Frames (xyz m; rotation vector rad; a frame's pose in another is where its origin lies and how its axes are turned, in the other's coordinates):
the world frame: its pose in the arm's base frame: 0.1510 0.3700 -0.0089 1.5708 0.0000 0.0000
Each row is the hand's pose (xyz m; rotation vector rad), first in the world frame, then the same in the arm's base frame.
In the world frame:
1: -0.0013 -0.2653 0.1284 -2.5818 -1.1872 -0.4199
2: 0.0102 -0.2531 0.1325 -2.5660 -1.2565 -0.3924
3: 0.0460 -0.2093 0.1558 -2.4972 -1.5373 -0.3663
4: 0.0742 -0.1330 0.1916 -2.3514 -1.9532 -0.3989
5: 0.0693 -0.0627 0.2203 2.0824 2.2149 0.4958
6: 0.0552 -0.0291 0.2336 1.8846 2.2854 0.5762
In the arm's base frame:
1: 0.1497 0.2416 -0.2742 -1.1804 -0.4130 -0.8650
2: 0.1612 0.2375 -0.2620 -1.1807 -0.4654 -0.8880
3: 0.1970 0.2142 -0.2182 -1.1970 -0.6311 -1.0259
4: 0.2252 0.1784 -0.1419 -1.2217 -0.8400 -1.2712
5: 0.2203 0.1497 -0.0716 -1.2316 -0.9726 -1.5336
6: 0.2062 0.1364 -0.0380 -1.2274 -1.0126 -1.6954

